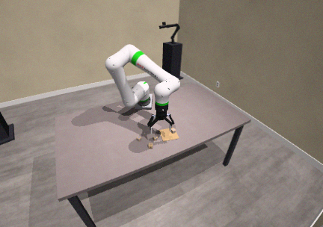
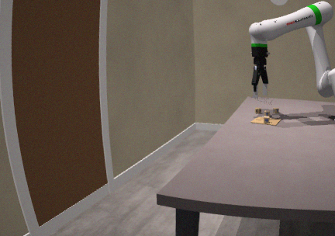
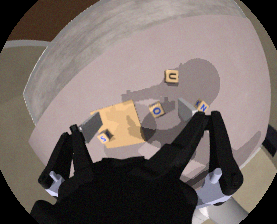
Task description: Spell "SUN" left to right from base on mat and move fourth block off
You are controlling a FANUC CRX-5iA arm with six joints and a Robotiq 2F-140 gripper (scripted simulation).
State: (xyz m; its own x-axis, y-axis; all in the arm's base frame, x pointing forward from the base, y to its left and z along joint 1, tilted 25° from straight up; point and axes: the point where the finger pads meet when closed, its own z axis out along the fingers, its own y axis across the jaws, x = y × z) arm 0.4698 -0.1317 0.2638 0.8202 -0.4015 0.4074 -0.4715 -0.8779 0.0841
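The tan letter block is 10 cm to the right of my hand and 11 cm below it. Round my hand: tan mat: 2 cm behind, 11 cm to the left, 12 cm below.
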